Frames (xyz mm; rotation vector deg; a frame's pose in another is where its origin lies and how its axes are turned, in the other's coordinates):
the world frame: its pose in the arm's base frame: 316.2 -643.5 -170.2 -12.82 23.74 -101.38
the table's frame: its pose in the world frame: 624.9 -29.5 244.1 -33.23 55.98 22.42
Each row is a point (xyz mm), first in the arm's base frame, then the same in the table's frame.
Working: the arm's base frame: its pose in the table's frame: -365.4 393.4 -1186.2 -18.98 -89.41 70.35

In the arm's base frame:
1: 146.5 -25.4 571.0
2: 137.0 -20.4 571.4
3: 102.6 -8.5 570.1
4: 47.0 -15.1 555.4
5: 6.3 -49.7 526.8
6: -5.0 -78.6 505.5
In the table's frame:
1: -894.9 189.3 -1024.7
2: -893.4 184.3 -1034.0
3: -883.3 164.9 -1063.1
4: -846.8 129.0 -1090.2
5: -794.1 99.3 -1087.3
6: -761.0 89.8 -1072.0

